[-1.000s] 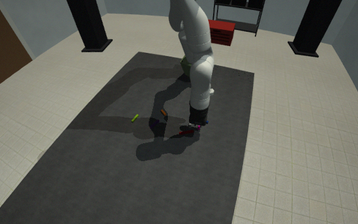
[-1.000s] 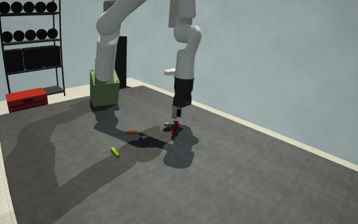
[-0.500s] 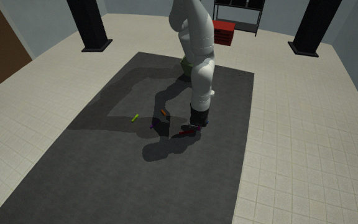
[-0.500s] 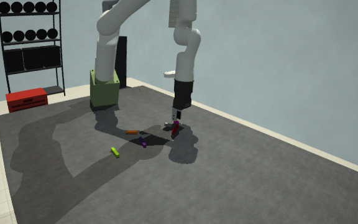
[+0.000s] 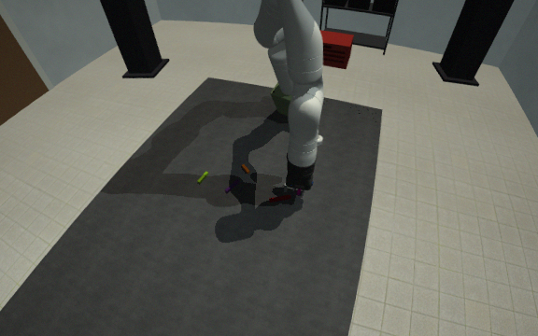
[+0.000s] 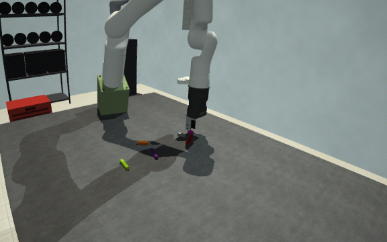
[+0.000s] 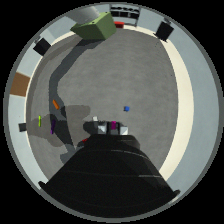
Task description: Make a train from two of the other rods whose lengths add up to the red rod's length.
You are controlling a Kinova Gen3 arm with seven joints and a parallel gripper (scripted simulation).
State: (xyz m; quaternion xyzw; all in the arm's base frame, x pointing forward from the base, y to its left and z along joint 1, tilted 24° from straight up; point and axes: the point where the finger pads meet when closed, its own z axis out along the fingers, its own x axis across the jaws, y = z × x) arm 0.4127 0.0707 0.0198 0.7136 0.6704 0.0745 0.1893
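Now: the magenta rod 3 cm below my hand. Round my hand: blue rod 4 cm behind, 4 cm to the left, 3 cm below; grey rod 1 cm behind, 4 cm to the right, 3 cm below; red rod 4 cm ahead, 6 cm to the right, 3 cm below.
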